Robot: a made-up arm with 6 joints.
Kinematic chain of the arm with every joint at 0, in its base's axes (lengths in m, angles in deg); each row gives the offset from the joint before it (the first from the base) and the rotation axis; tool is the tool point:
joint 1: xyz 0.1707 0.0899 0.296 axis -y
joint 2: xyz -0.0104 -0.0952 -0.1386 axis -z
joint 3: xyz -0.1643 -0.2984 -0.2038 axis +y
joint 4: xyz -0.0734 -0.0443 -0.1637 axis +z
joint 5: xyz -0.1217 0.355 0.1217 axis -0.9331 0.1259 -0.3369
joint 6: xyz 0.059 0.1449 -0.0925 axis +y
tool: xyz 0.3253 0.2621 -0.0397
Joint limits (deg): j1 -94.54..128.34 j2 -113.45..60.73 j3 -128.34..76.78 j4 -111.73..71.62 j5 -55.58..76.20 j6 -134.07..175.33
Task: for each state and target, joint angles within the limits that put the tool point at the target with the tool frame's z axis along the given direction. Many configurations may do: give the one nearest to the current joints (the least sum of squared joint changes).
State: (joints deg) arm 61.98 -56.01 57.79 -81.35 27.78 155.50
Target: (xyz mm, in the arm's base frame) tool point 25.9 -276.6 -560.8 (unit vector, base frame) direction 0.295 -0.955 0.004
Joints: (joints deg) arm 34.55 -44.57 60.35 -40.27 49.33 138.92
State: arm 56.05 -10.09 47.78 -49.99 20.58 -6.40
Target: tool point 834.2 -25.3 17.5 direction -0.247 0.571 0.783
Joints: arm 47.05 36.98 19.36 -25.57 33.41 -39.76
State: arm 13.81 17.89 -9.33 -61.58 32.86 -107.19
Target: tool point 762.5 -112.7 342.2 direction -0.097 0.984 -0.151
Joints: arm 36.09 3.03 -6.31 -67.63 32.03 -93.93
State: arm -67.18 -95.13 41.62 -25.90 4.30 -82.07
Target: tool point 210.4 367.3 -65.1 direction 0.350 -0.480 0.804
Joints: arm -71.71 -70.51 0.69 -70.55 -32.25 -40.89
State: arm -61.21 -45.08 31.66 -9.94 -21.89 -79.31
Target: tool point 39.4 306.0 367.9 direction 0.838 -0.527 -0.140
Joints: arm -83.00 -33.81 55.04 1.67 -40.90 -49.26
